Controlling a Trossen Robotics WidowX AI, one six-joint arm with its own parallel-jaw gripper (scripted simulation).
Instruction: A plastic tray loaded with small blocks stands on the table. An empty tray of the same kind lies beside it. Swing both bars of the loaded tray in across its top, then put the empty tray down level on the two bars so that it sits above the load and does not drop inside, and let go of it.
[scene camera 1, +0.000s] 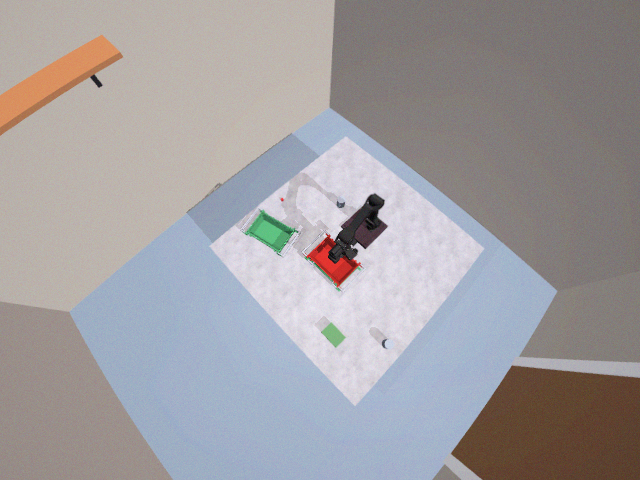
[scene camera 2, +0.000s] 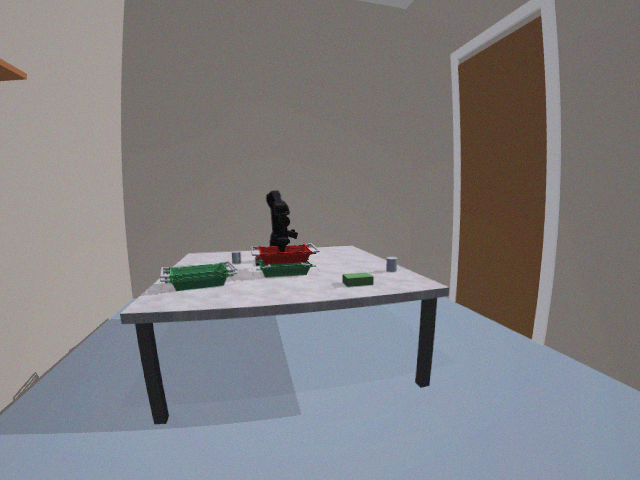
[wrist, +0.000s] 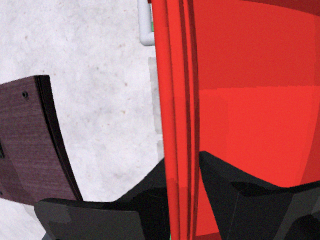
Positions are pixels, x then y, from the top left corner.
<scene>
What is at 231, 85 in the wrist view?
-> A red tray.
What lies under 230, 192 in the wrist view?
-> My gripper.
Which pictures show the red tray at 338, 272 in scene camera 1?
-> Scene camera 1, scene camera 2 and the wrist view: all of them.
</scene>
